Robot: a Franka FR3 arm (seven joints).
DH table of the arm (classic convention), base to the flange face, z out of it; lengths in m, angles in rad. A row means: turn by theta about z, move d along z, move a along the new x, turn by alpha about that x. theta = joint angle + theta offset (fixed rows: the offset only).
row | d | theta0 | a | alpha
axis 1 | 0.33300 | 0.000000 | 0.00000 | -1.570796
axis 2 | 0.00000 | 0.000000 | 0.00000 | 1.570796
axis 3 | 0.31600 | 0.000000 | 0.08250 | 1.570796
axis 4 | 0.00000 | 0.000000 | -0.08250 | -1.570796
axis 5 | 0.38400 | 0.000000 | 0.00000 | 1.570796
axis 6 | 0.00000 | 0.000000 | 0.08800 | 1.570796
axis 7 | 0.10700 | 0.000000 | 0.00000 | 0.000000
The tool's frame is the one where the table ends.
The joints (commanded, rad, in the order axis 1, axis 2, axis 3, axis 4, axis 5, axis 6, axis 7), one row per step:
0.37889 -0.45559 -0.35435 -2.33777 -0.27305 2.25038 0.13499
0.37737 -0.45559 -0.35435 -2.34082 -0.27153 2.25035 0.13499
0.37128 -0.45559 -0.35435 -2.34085 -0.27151 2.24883 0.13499
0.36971 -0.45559 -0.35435 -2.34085 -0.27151 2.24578 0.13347
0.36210 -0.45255 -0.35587 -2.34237 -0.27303 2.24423 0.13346
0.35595 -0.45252 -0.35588 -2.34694 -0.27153 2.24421 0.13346
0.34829 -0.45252 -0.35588 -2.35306 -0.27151 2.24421 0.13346
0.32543 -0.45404 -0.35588 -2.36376 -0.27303 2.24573 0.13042
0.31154 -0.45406 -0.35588 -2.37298 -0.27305 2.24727 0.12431
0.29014 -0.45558 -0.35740 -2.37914 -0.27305 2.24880 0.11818
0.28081 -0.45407 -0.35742 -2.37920 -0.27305 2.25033 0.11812
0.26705 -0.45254 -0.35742 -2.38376 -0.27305 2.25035 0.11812
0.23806 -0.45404 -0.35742 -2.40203 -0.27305 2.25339 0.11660
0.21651 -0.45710 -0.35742 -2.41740 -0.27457 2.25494 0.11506
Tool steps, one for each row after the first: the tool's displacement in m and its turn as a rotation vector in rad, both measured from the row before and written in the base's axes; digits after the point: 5 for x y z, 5 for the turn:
-0.00041 -0.00043 -0.00154 0.00125 0.00320 -0.00156
-0.00019 -0.00279 -0.00019 -0.00020 0.00153 -0.00625
-0.00024 -0.00078 -0.00036 -0.00094 0.00308 -0.00046
0.00015 -0.00394 -0.00233 -0.00217 0.00597 -0.00839
-0.00071 -0.00241 -0.00231 0.00123 0.00469 -0.00597
-0.00098 -0.00301 -0.00306 -0.00016 0.00605 -0.00673
-0.00226 -0.00959 -0.00454 -0.00188 0.00772 -0.01767
-0.00166 -0.00548 -0.00441 -0.00174 0.00798 -0.00653
-0.00199 -0.00983 -0.00238 -0.00054 0.00376 -0.01585
-0.00012 -0.00406 -0.00048 -0.00034 0.00000 -0.00913
-0.00116 -0.00566 -0.00289 -0.00019 0.00595 -0.01306
-0.00451 -0.01123 -0.00809 0.00132 0.01366 -0.02444
-0.00425 -0.00815 -0.00615 0.00035 0.01077 -0.01696

